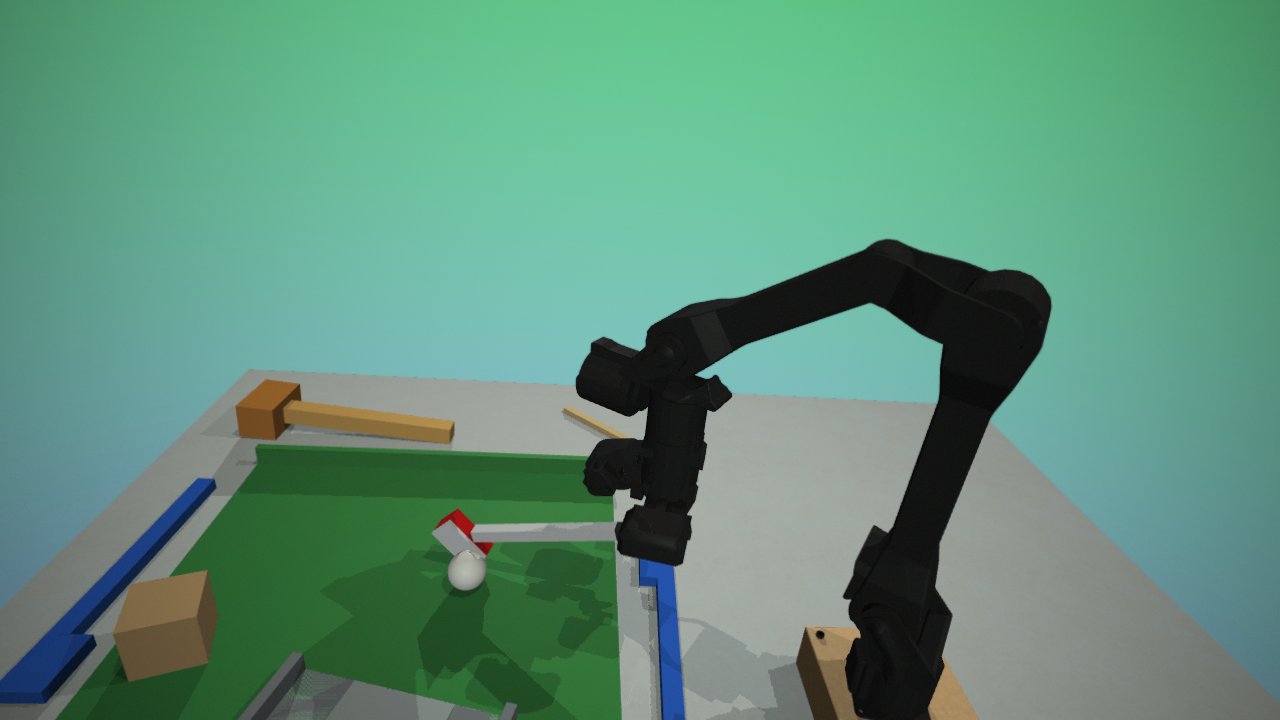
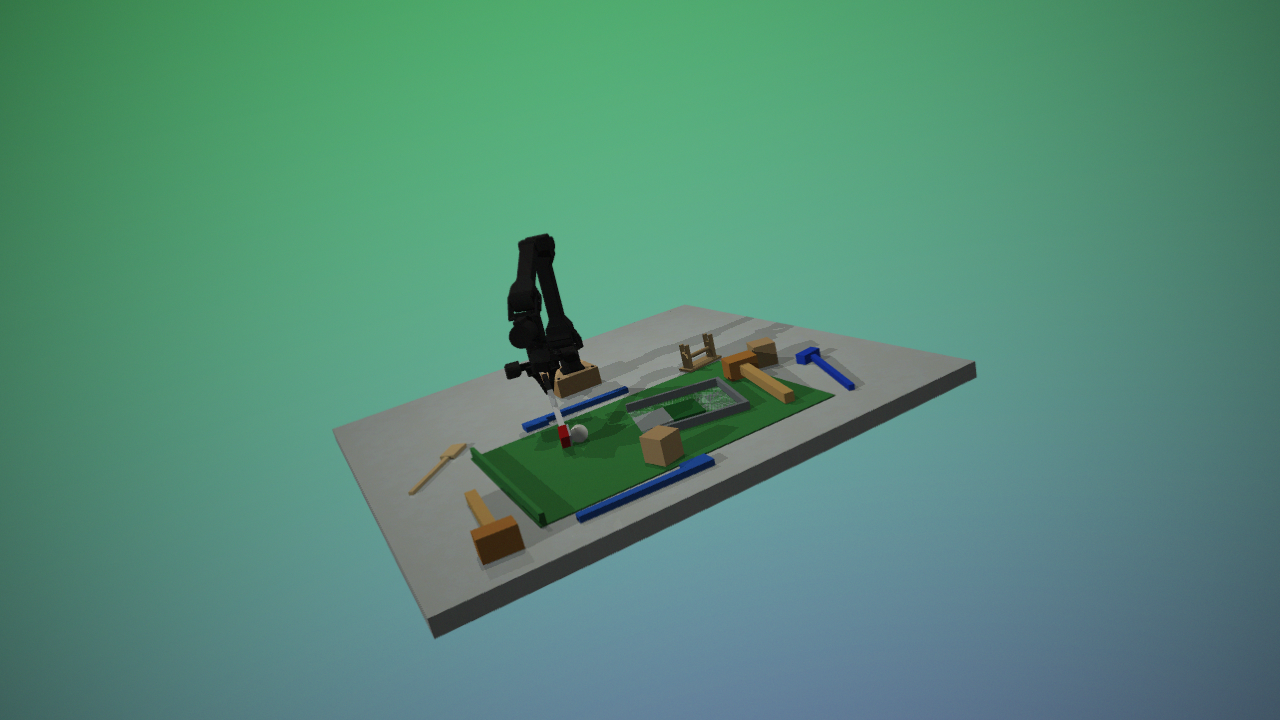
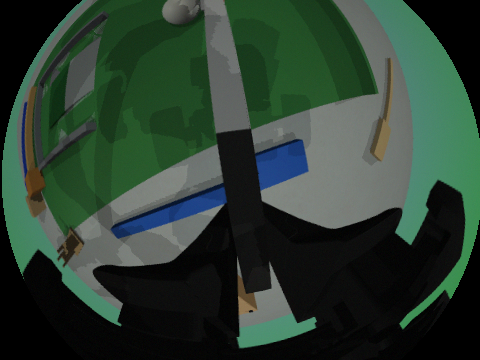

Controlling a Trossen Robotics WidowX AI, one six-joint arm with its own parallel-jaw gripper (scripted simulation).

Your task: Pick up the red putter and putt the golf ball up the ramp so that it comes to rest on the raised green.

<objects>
my gripper: image 1; image 2; image 3 241, 206
tan cube: image 1 168, 624; image 2 662, 445; not seen in image 3 (out of frame)
same spot on green mat: [image 3: 152, 101] = [image 1: 545, 636]
same spot on my gripper: [image 2: 541, 359] = [image 1: 601, 454]
</objects>
